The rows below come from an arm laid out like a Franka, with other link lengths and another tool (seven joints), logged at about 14 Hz.
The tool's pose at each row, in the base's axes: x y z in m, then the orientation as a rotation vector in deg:
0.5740 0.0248 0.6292 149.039 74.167 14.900
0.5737 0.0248 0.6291 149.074 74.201 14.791
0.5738 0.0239 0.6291 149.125 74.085 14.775
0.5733 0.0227 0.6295 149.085 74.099 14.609
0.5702 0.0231 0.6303 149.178 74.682 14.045
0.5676 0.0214 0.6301 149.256 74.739 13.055
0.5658 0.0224 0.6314 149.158 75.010 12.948
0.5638 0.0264 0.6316 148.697 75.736 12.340
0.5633 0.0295 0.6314 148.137 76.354 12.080
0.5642 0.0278 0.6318 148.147 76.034 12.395
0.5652 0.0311 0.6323 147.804 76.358 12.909
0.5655 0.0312 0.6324 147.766 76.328 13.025
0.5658 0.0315 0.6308 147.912 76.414 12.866
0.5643 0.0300 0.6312 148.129 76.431 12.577
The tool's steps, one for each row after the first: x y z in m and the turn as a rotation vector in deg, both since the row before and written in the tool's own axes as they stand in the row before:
-0.0002 -0.0003 0.0000 0.068 -0.050 -0.015
-0.0007 0.0006 0.0001 -0.004 -0.025 0.084
-0.0012 0.0004 -0.0004 0.011 -0.115 -0.037
-0.0015 -0.0024 -0.0016 0.453 -0.181 -0.343
-0.0029 -0.0011 -0.0002 0.320 -0.591 -0.083
-0.0002 -0.0016 -0.0018 0.060 -0.029 -0.199
0.0020 -0.0038 -0.0012 0.081 -0.342 -0.632
0.0022 -0.0022 -0.0003 -0.125 -0.180 -0.579
-0.0009 0.0018 0.0000 -0.206 0.116 0.212
0.0033 -0.0010 -0.0007 -0.265 0.302 -0.269
0.0003 0.0002 0.0000 -0.072 0.053 0.013
0.0004 -0.0004 0.0016 0.193 -0.030 -0.008
-0.0021 -0.0002 -0.0005 0.253 -0.108 0.047

